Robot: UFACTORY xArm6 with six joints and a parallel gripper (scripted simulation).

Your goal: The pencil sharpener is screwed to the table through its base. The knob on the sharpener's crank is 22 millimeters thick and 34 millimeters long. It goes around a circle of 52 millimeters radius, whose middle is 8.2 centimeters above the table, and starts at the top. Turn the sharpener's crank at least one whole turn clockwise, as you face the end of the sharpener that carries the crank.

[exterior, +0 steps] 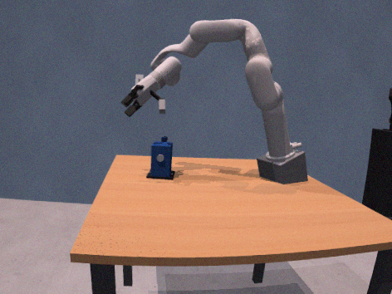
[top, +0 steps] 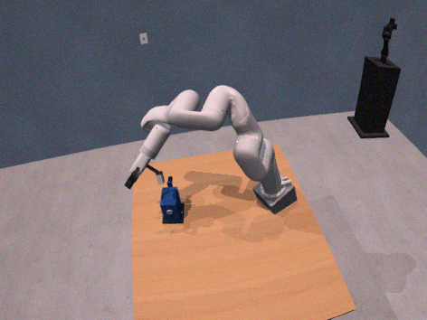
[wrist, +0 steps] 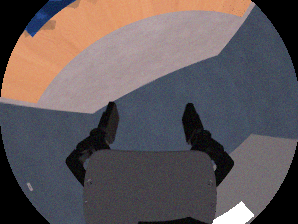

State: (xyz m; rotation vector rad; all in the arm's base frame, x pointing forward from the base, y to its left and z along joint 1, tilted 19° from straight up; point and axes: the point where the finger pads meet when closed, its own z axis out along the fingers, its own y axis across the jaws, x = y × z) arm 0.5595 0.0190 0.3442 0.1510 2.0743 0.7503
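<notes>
Now: hand 140 mm to the left of the crank knob, 140 mm past it and 130 mm above it.
</notes>
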